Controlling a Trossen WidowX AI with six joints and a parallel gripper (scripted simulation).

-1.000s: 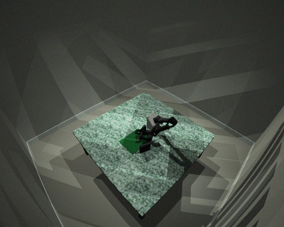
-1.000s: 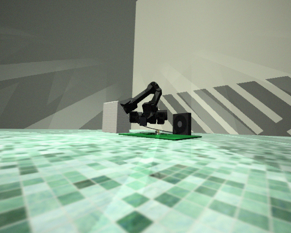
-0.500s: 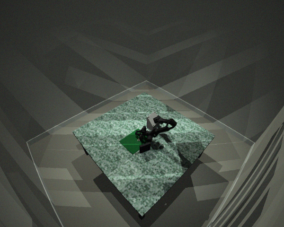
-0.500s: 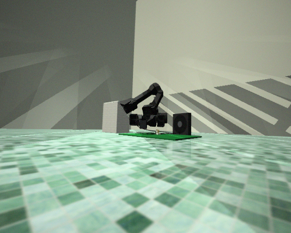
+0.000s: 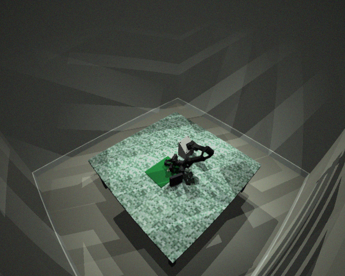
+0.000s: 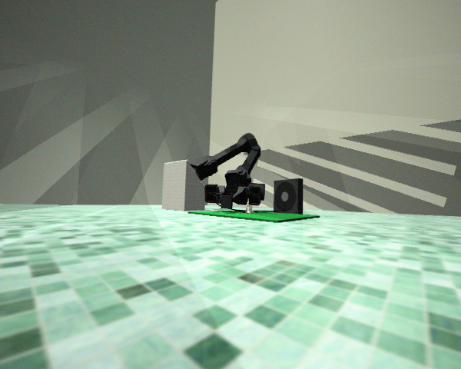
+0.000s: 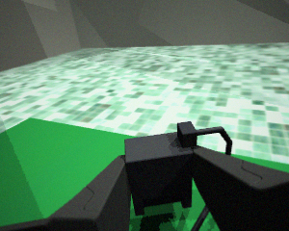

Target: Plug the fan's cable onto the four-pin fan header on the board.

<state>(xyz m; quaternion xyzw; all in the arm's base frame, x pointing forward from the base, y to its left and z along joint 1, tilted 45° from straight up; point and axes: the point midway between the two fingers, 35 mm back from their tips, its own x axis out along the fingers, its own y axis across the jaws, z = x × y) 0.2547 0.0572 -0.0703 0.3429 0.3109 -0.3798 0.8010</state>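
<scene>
My gripper tip is now 7 cm to the right of the header key, 3 cm above it and 2 cm short of it. From my gripper tip the other things lie so: white four-pin fan header (8 cm to the left, 4 cm below, 2 cm ahead); green board (6 cm to the left, 6 cm below, 5 cm ahead); black plug (1 cm below).
</scene>
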